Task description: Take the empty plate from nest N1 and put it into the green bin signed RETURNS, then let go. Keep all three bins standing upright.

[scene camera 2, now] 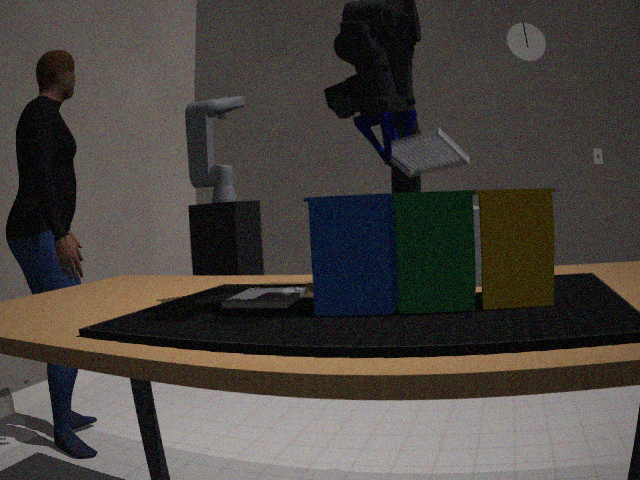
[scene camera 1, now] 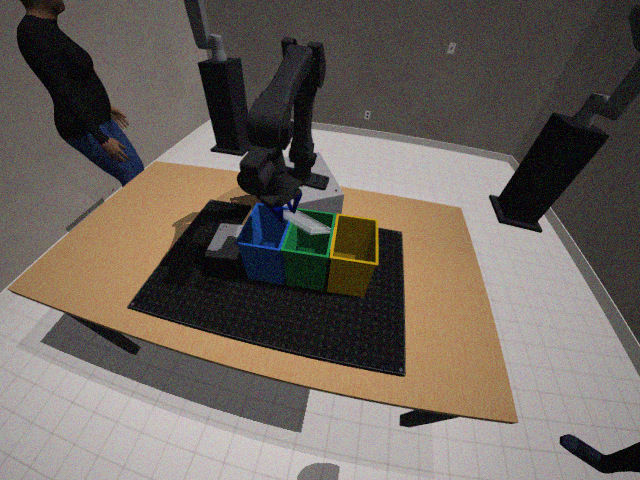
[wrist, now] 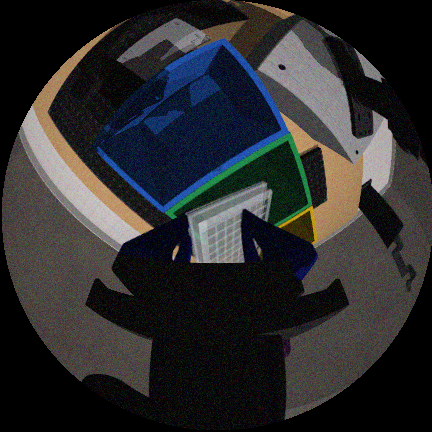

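Seen in the pictures: gripper, fingertip midpoint: (scene camera 2: 396, 159) (scene camera 1: 287, 217) (wrist: 216, 214); arm's base at its link origin: (scene camera 1: 302, 178) (wrist: 355, 86).
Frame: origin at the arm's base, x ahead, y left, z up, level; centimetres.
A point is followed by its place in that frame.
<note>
The clear, pale gridded plate (scene camera 1: 310, 222) {z 8.5, x 31.2, y 12.3 cm} (scene camera 2: 431, 152) {z 7.7, x 32.1, y 11.7 cm} (wrist: 225, 237) {z 8.8, x 29.9, y 6.5 cm} is held tilted in my gripper (scene camera 1: 287, 208) {z 7.1, x 29.8, y 5.4 cm} (scene camera 2: 391, 153) {z 7.1, x 29.8, y 5.4 cm} (wrist: 216, 214) {z 7.1, x 29.8, y 5.4 cm}, which is shut on it. In scene view 2 the plate hangs a little above the rim of the green bin (scene camera 1: 306, 271) {z -7.0, x 35.7, y 12.7 cm} (scene camera 2: 435, 253) {z -7.5, x 35.8, y 12.0 cm} (wrist: 275, 167) {z -10.8, x 18.7, y 15.9 cm}. In scene view 1 and the wrist view it covers part of that bin's opening. The blue bin (scene camera 1: 264, 264) {z -6.7, x 37.1, y 0.1 cm} (scene camera 2: 351, 255) {z -7.3, x 37.2, y -0.6 cm} (wrist: 192, 130) {z -16.2, x 30.3, y 1.8 cm} and the yellow bin (scene camera 1: 351, 279) {z -7.5, x 34.4, y 26.0 cm} (scene camera 2: 516, 248) {z -7.3, x 34.5, y 24.9 cm} (wrist: 299, 231) {z -2.6, x 19.1, y 29.5 cm} stand upright on either side of the green bin, also upright. No RETURNS sign is readable.
A low grey block (scene camera 1: 224, 246) {z -15.2, x 28.4, y -20.7 cm} (scene camera 2: 263, 298) {z -15.2, x 29.6, y -19.5 cm} (wrist: 147, 55) {z -15.2, x 28.3, y -20.0 cm} lies beside the blue bin; its nest labels are not readable. The bins stand on a black mat (scene camera 1: 310, 320) {z -16.4, x 45.9, y 17.1 cm} (scene camera 2: 206, 330) {z -16.4, x 51.6, y -18.1 cm} on a wooden table (scene camera 1: 444, 310) {z -17.7, x 30.9, y 58.2 cm} (scene camera 2: 217, 361) {z -17.7, x 62.3, y -10.1 cm}. A person (scene camera 1: 67, 82) (scene camera 2: 43, 180) stands at the left.
</note>
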